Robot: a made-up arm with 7 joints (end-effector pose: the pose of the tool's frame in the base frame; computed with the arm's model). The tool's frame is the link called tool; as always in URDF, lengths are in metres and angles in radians.
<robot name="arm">
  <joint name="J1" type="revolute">
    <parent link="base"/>
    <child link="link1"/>
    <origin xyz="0 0 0.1" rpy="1.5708 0 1.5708"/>
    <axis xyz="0 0 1"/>
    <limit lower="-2.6" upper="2.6" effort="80" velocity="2.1"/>
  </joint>
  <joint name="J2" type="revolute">
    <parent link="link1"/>
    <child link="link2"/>
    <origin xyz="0.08 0.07 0.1" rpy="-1.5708 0 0"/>
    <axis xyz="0 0 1"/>
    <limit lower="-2.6" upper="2.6" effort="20" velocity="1.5"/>
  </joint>
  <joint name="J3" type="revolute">
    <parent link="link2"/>
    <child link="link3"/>
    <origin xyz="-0.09 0.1 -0.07" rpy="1.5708 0 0"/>
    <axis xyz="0 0 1"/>
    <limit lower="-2.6" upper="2.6" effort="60" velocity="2.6"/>
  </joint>
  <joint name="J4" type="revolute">
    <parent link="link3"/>
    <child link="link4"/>
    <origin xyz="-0.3 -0.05 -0.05" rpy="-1.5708 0 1.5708"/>
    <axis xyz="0 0 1"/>
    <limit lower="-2.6" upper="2.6" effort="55" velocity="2"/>
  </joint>
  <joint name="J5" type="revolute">
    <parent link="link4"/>
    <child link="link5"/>
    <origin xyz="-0.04 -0.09 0.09" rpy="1.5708 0 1.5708"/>
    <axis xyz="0 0 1"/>
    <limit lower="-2.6" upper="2.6" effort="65" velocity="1.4"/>
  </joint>
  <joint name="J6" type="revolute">
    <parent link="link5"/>
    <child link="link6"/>
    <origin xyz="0.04 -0.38 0.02" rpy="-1.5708 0 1.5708"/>
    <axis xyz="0 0 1"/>
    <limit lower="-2.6" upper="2.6" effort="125" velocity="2.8"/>
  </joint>
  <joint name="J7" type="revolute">
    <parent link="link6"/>
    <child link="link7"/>
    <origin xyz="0 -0.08 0.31" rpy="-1.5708 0 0"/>
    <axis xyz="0 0 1"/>
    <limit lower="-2.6" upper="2.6" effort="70" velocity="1.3"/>
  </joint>
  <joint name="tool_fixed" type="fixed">
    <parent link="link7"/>
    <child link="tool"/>
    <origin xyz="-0.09 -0.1 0.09" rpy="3.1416 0 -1.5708"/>
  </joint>
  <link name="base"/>
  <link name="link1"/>
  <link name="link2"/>
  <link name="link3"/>
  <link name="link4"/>
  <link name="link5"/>
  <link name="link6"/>
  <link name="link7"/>
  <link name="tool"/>
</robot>
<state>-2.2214 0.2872 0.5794 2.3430 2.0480 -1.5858 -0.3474</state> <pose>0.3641 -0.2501 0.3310 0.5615 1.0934 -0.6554</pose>
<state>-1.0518 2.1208 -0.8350 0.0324 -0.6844 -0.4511 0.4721</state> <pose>0.1446 0.5174 -0.4146 -1.0233 -0.7316 1.3151</pose>
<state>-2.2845 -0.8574 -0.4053 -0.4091 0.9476 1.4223 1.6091</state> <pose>-0.0684 -0.2814 0.0720 -0.5072 -0.7986 -2.0642</pose>
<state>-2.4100 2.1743 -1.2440 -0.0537 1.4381 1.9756 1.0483</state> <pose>0.4631 0.0704 0.2761 2.0486 -1.0179 0.3094</pose>
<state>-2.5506 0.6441 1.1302 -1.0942 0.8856 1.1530 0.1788</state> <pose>0.0007 0.0524 -0.0318 0.3017 1.3899 -1.4587</pose>
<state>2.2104 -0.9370 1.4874 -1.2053 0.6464 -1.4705 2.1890</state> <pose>0.1121 -0.1056 0.1456 1.9647 2.0784 -1.2606</pose>
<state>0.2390 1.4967 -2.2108 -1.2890 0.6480 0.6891 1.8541</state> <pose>0.3975 -0.1675 0.1768 -0.4835 -0.7761 -1.6018</pose>
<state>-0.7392 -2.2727 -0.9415 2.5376 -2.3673 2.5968 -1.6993</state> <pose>-0.0705 0.8866 0.1119 0.6293 0.7179 -1.6707</pose>
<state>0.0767 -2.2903 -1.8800 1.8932 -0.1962 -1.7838 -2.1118</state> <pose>0.3530 0.1137 0.0917 0.9466 -2.8627 -0.0743</pose>
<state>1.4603 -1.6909 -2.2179 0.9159 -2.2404 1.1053 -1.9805</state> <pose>0.6396 -0.4733 0.1406 -0.5363 -0.3482 0.6336</pose>
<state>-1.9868 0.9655 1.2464 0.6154 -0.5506 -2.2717 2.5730</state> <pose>0.5916 -0.0216 0.0857 -1.4445 -2.7088 -0.1797</pose>
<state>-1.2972 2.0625 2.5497 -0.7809 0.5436 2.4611 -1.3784</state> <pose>0.1291 0.0658 0.0551 0.9905 -0.3070 -2.8240</pose>
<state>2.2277 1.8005 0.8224 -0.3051 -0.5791 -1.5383 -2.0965</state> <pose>0.0745 0.0303 0.5081 -1.3128 -1.6104 1.9790</pose>
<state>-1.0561 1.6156 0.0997 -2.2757 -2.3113 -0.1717 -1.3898</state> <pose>1.0451 -0.4343 0.1665 2.6711 -0.9578 0.1714</pose>
